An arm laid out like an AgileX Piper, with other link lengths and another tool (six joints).
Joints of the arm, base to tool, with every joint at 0 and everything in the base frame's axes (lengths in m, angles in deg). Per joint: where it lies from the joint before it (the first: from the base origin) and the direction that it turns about. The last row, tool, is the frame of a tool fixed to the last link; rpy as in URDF.
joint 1: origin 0 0 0.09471 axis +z
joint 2: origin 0 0 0 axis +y
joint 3: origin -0.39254 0 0.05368 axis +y
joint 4: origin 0.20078 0 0.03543 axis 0.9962 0 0.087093
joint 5: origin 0 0 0 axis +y
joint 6: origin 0.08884 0 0.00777 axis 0.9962 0 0.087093
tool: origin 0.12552 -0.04 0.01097 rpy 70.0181 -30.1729 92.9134
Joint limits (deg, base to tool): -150..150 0..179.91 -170..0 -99.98..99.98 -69.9..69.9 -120..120
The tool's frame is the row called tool.
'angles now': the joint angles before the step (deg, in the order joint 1, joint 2, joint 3, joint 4, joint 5, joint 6). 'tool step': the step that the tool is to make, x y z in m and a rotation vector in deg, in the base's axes. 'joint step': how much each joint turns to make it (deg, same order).
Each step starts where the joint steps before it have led.
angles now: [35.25 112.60 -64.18 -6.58 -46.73 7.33]
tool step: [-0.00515 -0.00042 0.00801 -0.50 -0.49 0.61]
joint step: [0.03 -1.19 0.04 -0.98 1.04 0.12]
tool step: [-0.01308 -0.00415 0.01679 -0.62 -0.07 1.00]
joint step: [0.04 -3.11 0.41 -1.86 2.91 1.15]
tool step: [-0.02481 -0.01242 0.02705 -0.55 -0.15 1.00]
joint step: [0.06 -5.60 1.48 -2.41 4.16 1.86]
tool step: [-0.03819 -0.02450 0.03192 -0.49 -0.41 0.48]
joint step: [0.04 -8.11 3.10 -2.32 4.83 1.92]
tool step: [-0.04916 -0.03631 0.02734 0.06 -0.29 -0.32]
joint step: [0.03 -9.97 4.66 -1.50 4.97 1.82]
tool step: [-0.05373 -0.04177 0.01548 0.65 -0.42 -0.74]
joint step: [0.00 -10.58 5.71 -0.61 4.14 1.30]
